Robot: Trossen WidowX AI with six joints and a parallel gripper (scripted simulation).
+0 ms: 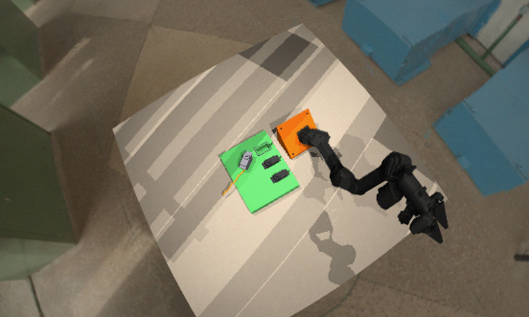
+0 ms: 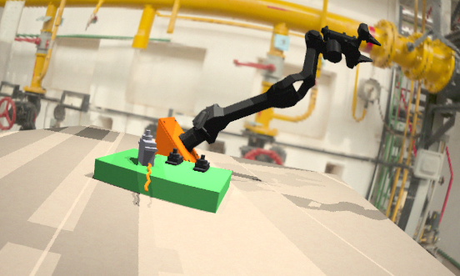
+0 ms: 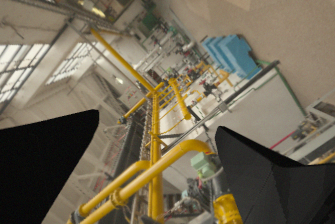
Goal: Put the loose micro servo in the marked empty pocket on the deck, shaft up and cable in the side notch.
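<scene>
Now: gripper tip 29 cm short of the green deck, 61 cm to the left of it and 50 cm above it.
</scene>
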